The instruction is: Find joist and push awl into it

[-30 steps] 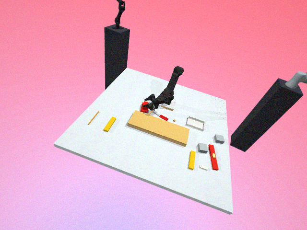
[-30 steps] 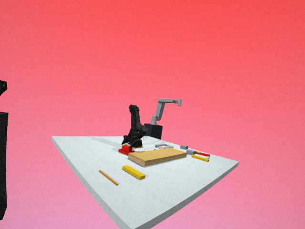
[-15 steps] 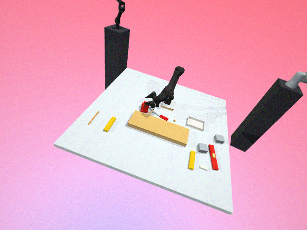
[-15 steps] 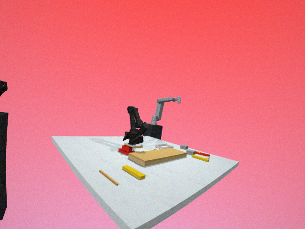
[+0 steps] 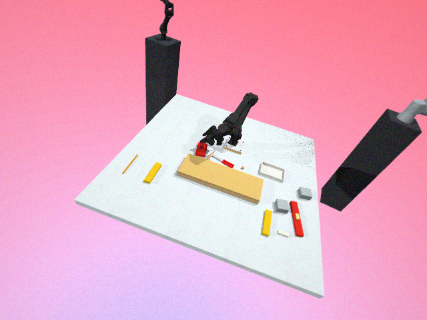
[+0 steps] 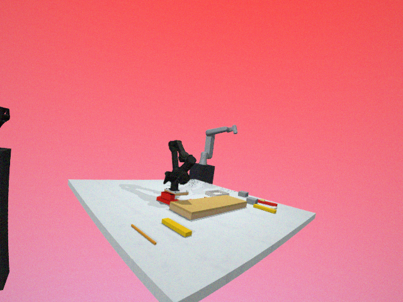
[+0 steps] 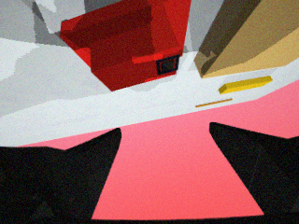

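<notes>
My gripper tip is now 7 cm above the red stud finder and 2 cm to the right of it. Round my gripper tip: awl (11 cm below, 9 cm to the left, 3 cm behind); then orange pencil (36 cm ahead, 29 cm to the right, 11 cm below); then red-handled tool (18 cm to the left, 11 cm below, 1 cm behind).
</notes>
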